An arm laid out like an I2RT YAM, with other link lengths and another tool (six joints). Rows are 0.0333 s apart.
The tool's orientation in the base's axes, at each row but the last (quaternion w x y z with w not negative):
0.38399, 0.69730, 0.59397, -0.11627
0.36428, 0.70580, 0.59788, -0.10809
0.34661, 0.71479, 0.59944, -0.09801
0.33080, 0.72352, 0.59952, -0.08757
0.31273, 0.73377, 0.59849, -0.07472
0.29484, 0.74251, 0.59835, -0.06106
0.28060, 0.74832, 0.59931, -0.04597
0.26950, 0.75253, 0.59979, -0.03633
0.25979, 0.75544, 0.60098, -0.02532
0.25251, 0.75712, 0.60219, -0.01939
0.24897, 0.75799, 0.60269, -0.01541
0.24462, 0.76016, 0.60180, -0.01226
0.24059, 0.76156, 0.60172, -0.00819
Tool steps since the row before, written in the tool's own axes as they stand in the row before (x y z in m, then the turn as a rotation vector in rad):
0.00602, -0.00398, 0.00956, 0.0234, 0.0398, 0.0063
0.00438, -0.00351, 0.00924, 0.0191, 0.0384, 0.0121
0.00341, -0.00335, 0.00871, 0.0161, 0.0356, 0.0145
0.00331, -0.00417, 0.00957, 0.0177, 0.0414, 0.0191
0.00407, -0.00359, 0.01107, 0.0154, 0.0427, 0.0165
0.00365, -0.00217, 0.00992, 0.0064, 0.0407, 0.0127
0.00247, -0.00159, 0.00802, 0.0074, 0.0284, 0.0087
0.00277, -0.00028, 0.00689, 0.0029, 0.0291, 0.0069
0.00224, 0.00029, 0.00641, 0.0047, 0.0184, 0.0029
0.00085, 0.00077, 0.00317, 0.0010, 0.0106, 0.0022
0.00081, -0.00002, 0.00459, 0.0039, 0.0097, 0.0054
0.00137, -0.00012, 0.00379, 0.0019, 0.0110, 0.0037
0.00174, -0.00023, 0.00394, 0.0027, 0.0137, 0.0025
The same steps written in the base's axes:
0.00077, -0.00199, -0.01179, 0.0446, 0.0131, -0.0029
0.00052, -0.00252, -0.01050, 0.0439, 0.0061, -0.0051
0.00019, -0.00251, -0.00961, 0.0411, 0.0024, -0.0062
-0.00040, -0.00265, -0.01062, 0.0482, 0.0006, -0.0084
0.00072, -0.00237, -0.01208, 0.0481, 0.0000, -0.0048
0.00160, -0.00172, -0.01053, 0.0427, -0.0055, 0.0016
0.00136, -0.00146, -0.00830, 0.0306, -0.0012, 0.0001
0.00236, -0.00061, -0.00702, 0.0295, -0.0045, 0.0036
0.00264, -0.00075, -0.00622, 0.0190, 0.0004, 0.0025
0.00181, -0.00063, -0.00277, 0.0106, -0.0016, 0.0016
0.00147, -0.00108, -0.00429, 0.0115, -0.0001, -0.0025
0.00131, -0.00020, -0.00381, 0.0117, -0.0014, 0.0001
0.00136, 0.00014, -0.00409, 0.0140, -0.0007, 0.0019

